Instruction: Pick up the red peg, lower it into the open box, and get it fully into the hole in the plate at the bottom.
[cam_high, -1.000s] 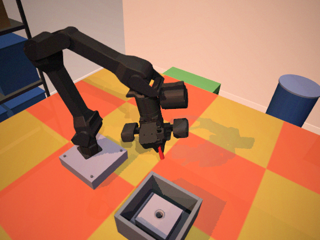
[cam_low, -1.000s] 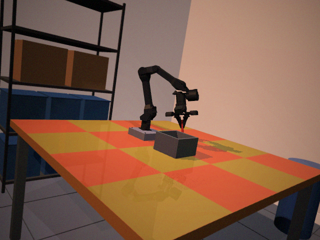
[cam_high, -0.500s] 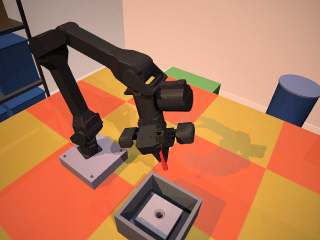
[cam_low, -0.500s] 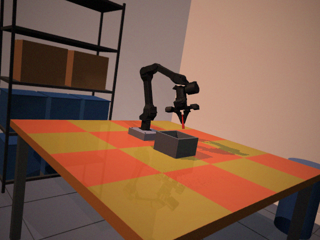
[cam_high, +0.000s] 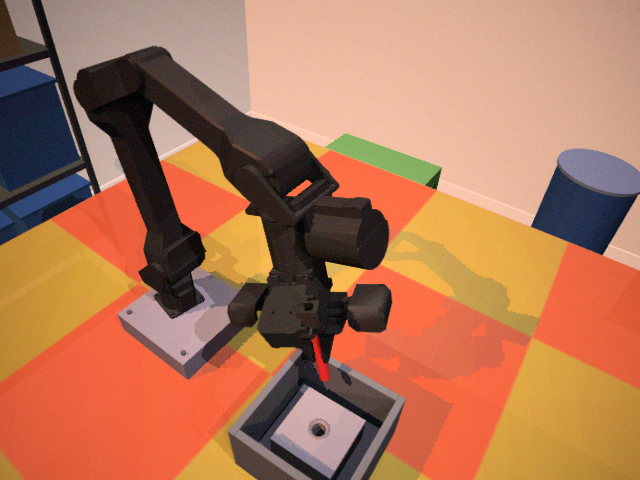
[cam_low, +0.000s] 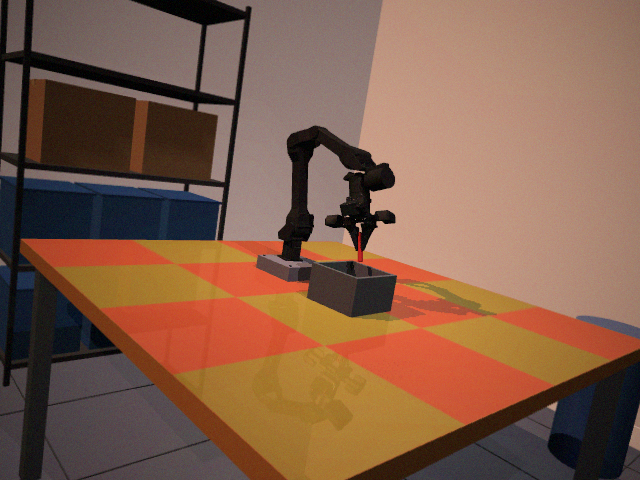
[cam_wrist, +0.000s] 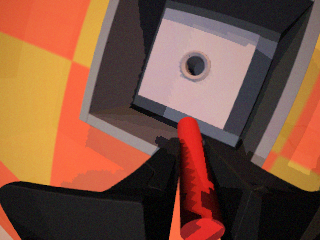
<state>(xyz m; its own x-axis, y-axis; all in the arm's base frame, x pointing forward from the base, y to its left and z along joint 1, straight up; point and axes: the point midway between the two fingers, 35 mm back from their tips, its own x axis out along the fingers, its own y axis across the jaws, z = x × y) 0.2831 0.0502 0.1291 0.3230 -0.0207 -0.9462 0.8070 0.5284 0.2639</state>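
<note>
Right now the red peg is 10 mm above my gripper tip. The rest, counted from my gripper tip: light grey plate 40 mm ahead, 30 mm to the right, 90 mm below; grey box 40 mm ahead, 30 mm to the right, 110 mm below.
</note>
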